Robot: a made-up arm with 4 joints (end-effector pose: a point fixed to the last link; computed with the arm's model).
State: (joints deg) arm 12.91 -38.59 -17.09 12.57
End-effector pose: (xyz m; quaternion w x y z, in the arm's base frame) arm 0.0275 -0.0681 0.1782 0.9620 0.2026 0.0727 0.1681
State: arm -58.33 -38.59 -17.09 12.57
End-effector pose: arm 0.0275 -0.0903 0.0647 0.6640 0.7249 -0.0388 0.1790
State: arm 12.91 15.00 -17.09 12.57
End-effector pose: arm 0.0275 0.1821 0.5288 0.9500 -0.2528 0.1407 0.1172
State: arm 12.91 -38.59 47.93 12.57
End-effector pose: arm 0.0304 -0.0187 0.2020 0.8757 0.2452 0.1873 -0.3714
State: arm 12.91 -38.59 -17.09 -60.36
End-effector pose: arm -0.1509 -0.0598 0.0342 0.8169 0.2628 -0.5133 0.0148
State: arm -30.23 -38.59 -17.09 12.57
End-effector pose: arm 0.0275 -0.0991 0.1121 0.8201 0.5421 0.0059 0.1830
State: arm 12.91 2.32 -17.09 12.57
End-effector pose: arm 0.0275 0.0947 0.4697 0.9721 -0.1464 0.1269 0.1320
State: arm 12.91 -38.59 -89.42 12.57
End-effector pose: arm 0.0825 -0.0905 0.1674 0.7059 0.0819 -0.0795 0.6991
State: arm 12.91 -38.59 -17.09 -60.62
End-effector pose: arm -0.1511 -0.0595 0.0334 0.8157 0.2628 -0.5151 0.0142
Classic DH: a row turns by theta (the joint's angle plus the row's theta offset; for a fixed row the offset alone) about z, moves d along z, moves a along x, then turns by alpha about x. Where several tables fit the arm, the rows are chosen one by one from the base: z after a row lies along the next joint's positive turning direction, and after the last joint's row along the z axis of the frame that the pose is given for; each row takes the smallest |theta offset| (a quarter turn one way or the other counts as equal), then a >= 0, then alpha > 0; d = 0 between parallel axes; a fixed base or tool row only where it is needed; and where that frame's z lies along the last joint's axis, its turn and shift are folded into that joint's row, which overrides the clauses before.
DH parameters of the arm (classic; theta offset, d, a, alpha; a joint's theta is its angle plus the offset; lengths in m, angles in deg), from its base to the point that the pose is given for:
base (fixed): -90 0.106 0 90
joint 1: -12.87 0 -0.4041 0
joint 2: 12.87 -0.072 0.369 90
joint 3: 90 -0.077 0.053 -90
joint 4: 0 -0.011 0.039 -90
tool (fixed): 180 0.189 0 0

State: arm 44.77 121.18 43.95 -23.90
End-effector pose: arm -0.0546 0.6543 -0.2709 0.0341 -0.9099 -0.3868 0.1458
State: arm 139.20 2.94 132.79 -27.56
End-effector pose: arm 0.1828 0.0836 -0.2553 0.0803 0.4387 0.8728 0.1985
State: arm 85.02 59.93 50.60 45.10
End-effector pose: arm 0.0974 0.6021 -0.2339 0.4077 -0.7469 -0.2720 -0.4495
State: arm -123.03 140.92 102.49 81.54
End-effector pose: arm 0.0335 -0.7142 0.6747 0.5475 0.4293 0.3120 -0.6470
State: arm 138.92 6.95 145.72 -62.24
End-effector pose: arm 0.2628 0.0222 -0.2022 0.3981 0.3861 0.8267 0.0945
